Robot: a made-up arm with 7 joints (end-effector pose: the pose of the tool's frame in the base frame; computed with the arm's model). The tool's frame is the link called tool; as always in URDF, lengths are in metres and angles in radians. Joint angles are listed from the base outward.
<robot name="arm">
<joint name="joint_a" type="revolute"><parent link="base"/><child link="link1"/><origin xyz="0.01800 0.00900 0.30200" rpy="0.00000 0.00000 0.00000"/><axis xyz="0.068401 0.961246 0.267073"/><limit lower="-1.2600" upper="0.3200"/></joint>
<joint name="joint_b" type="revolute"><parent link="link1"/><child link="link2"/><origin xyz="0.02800 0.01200 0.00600" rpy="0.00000 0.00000 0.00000"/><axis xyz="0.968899 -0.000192 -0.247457"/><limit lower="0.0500" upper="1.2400"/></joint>
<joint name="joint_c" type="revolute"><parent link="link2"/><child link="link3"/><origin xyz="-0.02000 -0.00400 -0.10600" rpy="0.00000 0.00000 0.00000"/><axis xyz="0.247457 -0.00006 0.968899"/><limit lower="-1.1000" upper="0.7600"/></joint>
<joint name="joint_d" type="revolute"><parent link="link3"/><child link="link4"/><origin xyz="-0.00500 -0.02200 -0.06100" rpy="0.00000 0.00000 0.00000"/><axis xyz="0.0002 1 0.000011"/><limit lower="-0.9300" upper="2.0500"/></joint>
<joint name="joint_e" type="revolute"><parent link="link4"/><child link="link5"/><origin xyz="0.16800 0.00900 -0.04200" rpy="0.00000 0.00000 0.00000"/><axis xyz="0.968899 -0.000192 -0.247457"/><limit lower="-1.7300" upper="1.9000"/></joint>
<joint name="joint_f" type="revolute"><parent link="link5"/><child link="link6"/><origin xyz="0.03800 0.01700 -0.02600" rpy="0.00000 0.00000 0.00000"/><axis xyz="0.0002 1 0.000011"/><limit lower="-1.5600" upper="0.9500"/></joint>
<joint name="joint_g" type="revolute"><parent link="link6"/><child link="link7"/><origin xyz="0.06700 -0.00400 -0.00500" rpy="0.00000 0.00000 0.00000"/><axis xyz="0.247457 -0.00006 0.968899"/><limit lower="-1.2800" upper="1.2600"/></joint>
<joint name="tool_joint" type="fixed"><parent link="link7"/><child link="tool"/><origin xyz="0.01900 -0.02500 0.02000" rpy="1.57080 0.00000 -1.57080"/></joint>
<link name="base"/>
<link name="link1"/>
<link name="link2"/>
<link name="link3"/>
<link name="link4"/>
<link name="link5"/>
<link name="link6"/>
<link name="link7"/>
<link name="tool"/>
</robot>
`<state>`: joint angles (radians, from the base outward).
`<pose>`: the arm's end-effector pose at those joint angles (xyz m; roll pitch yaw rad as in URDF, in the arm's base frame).
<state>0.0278 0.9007 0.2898 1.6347 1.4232 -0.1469 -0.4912</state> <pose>-0.0398 0.3369 0.0035 -0.5899 -0.3056 -2.4577</pose>
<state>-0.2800 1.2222 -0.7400 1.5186 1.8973 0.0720 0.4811</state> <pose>0.0863 0.4508 0.1150 -0.3903 -0.5730 1.9787</pose>
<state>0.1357 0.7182 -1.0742 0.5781 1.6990 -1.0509 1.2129</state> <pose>-0.0741 0.0358 -0.0479 1.8287 0.5430 3.1138</pose>
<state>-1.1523 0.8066 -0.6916 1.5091 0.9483 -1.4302 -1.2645</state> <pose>0.3063 0.1712 0.1642 0.5661 -0.3782 2.1832</pose>
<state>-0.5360 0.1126 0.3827 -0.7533 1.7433 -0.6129 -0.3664</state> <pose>0.2616 0.0026 0.3707 -1.9706 0.7723 0.7875</pose>
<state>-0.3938 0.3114 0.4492 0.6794 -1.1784 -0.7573 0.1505</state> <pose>0.2882 0.2133 0.1007 1.7656 -0.8393 -0.3516</pose>
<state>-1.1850 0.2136 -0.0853 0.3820 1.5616 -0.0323 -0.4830</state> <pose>0.4063 -0.1010 0.3534 -1.3932 1.2647 1.2811</pose>
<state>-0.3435 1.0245 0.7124 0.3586 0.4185 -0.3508 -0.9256</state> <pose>0.2961 0.2635 0.3292 0.8604 1.1243 -2.4489</pose>
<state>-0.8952 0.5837 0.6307 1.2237 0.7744 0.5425 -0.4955</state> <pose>0.3655 0.2358 0.0973 0.6223 0.3097 -1.5766</pose>
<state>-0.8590 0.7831 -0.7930 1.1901 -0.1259 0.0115 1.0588</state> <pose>0.3886 0.1950 0.0657 2.8542 1.0564 0.1042</pose>
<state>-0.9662 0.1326 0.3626 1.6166 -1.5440 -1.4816 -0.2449</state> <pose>0.2751 0.0649 0.0688 1.8485 -0.6688 -0.1744</pose>
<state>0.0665 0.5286 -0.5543 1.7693 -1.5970 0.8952 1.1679</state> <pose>-0.1711 0.2189 -0.0646 -2.0732 1.0233 -2.4595</pose>
